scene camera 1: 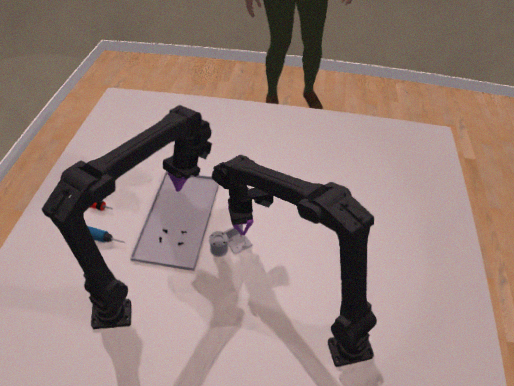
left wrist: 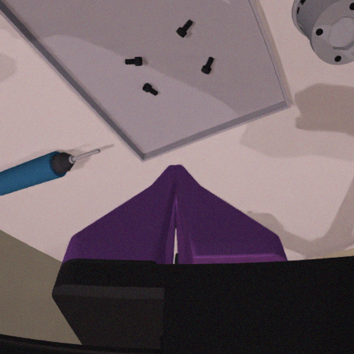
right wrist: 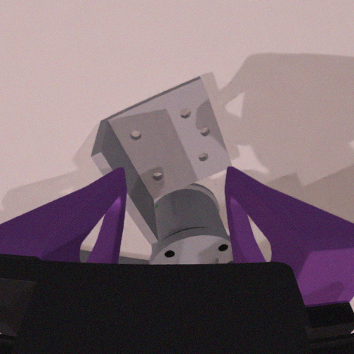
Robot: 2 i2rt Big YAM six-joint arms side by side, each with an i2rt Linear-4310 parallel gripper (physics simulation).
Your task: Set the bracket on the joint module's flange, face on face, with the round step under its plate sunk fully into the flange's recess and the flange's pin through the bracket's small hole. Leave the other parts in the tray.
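Where they show: left gripper, fingertip midpoint: (scene camera 1: 178, 190); right gripper, fingertip midpoint: (scene camera 1: 242, 229); left arm's base at its link origin: (scene camera 1: 111, 315); right arm's base at its link origin: (scene camera 1: 350, 349).
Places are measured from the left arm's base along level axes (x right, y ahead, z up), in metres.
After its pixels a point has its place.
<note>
The grey bracket (scene camera 1: 241, 244) @(x 0.430, y 0.210, z 0.012 m) (right wrist: 200, 125) lies on the table beside the joint module, its holed plate facing up and its other wall rising at one side. The grey joint module (scene camera 1: 218, 244) @(x 0.351, y 0.183, z 0.062 m) (left wrist: 325, 30) (right wrist: 187, 215) stands upright; its flange faces up, partly hidden by my gripper body in the right wrist view. Whether bracket and module touch is unclear. My right gripper (scene camera 1: 243, 232) @(x 0.434, y 0.227, z 0.072 m) (right wrist: 175, 178) is partly open and empty, above the bracket and module. My left gripper (scene camera 1: 178, 190) @(x 0.240, y 0.301, z 0.207 m) (left wrist: 175, 176) is shut and empty, above the tray's far end in the scene view.
The grey tray (scene camera 1: 192, 205) @(x 0.273, y 0.414, z 0.004 m) (left wrist: 215, 131) lies left of the module and holds several black screws (scene camera 1: 183, 232) @(x 0.236, y 0.288, z 0.009 m) (left wrist: 208, 65). A blue screwdriver (scene camera 1: 99, 234) @(x -0.052, y 0.290, z 0.040 m) (left wrist: 30, 172) and a red screwdriver (scene camera 1: 99, 205) @(x -0.067, y 0.433, z 0.031 m) lie left of the tray. A person (scene camera 1: 297, 45) stands beyond the table.
</note>
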